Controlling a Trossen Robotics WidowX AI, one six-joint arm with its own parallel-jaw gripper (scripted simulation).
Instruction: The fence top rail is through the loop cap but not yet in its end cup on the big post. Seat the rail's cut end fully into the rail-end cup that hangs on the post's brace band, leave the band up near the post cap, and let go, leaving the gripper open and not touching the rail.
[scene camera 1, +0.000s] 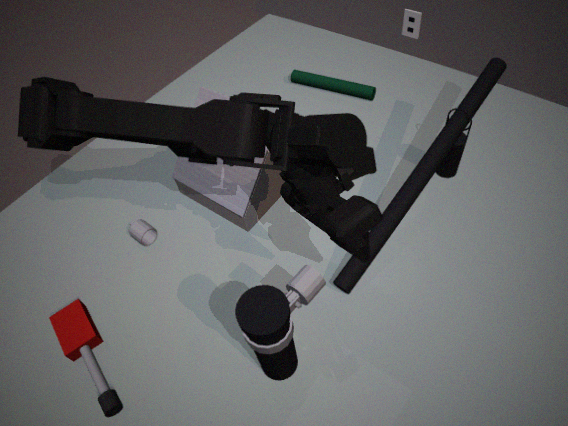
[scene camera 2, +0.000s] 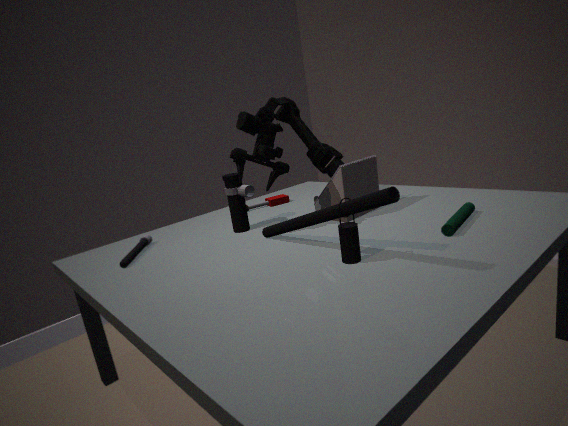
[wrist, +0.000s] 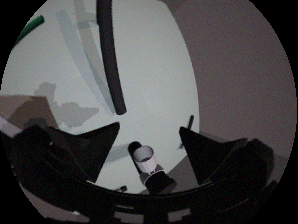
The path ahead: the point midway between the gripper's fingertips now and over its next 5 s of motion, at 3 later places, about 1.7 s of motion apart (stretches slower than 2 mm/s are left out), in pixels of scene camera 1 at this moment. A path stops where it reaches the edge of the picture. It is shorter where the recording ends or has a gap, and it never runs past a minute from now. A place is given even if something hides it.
My gripper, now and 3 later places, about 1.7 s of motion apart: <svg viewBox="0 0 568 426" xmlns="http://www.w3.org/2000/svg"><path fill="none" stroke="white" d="M349 247L389 177L393 216L388 233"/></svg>
